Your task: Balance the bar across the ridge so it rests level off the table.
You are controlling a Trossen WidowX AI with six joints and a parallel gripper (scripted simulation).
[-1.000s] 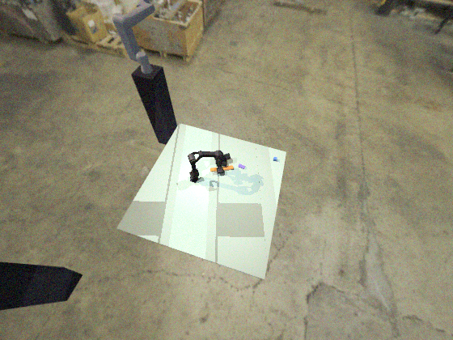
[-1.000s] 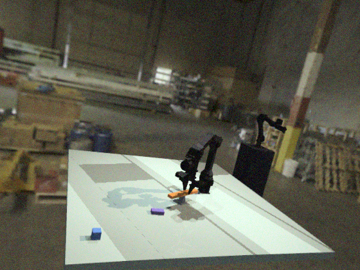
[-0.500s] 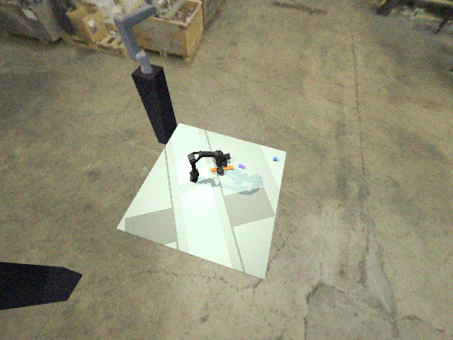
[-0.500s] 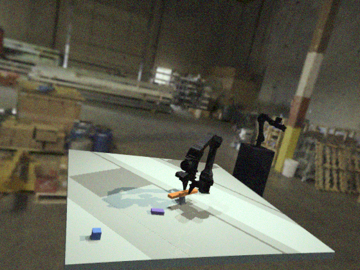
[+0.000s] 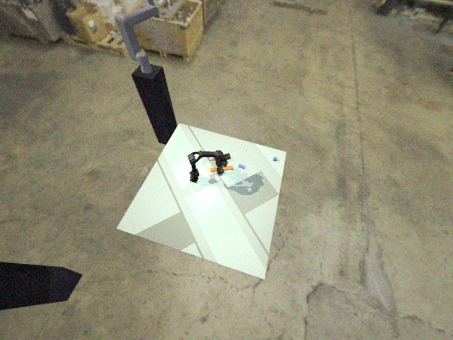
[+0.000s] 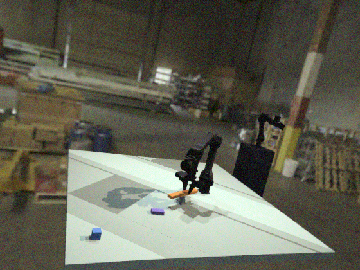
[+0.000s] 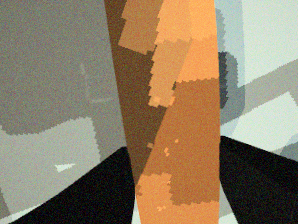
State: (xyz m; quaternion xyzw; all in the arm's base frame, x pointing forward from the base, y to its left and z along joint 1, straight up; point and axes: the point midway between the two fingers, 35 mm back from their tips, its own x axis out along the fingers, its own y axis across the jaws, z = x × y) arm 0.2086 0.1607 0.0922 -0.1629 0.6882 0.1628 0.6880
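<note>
Right now my gripper tip is 30 mm short of the orange bar and 10 mm to the right of it. The rest, counted from my gripper tip: blue cube 530 mm ahead, 340 mm to the left, 40 mm below; then purple block 210 mm ahead, 130 mm to the left, 50 mm below.
</note>
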